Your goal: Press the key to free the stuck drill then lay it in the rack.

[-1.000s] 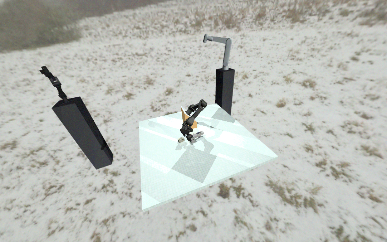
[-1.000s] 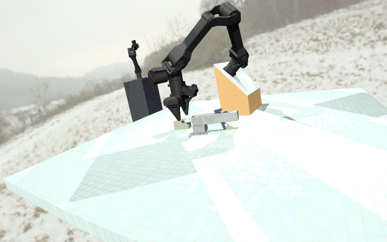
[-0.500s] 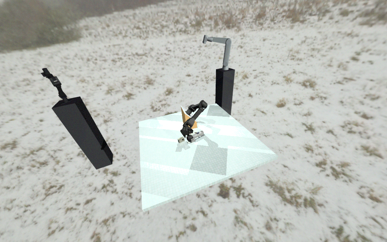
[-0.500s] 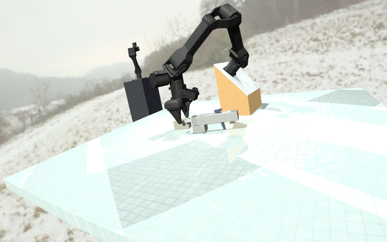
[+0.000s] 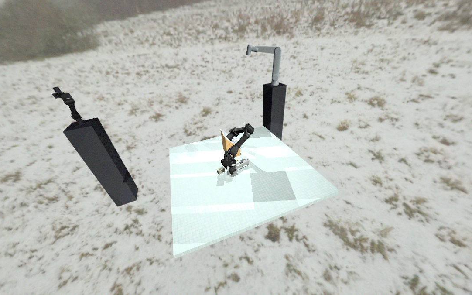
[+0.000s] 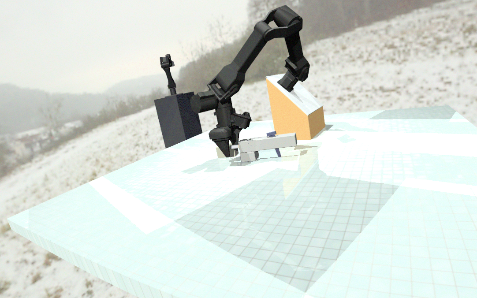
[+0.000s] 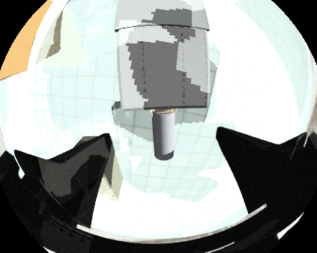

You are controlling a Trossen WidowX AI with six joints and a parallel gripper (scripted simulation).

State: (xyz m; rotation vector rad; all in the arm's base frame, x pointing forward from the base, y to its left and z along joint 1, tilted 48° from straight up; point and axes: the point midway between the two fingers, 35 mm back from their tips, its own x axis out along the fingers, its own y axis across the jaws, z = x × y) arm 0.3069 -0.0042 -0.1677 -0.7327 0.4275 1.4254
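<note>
Now: the drill 6 cm to the left of my gripper tip, 2 cm above it and 1 cm behind it. The rest, counted from my gripper tip: beige rack (7 cm behind, 6 cm to the right, 1 cm below); grey housing block (12 cm to the left, 2 cm behind, 1 cm above); blue key (14 cm to the left, 2 cm behind, 2 cm above).
</note>
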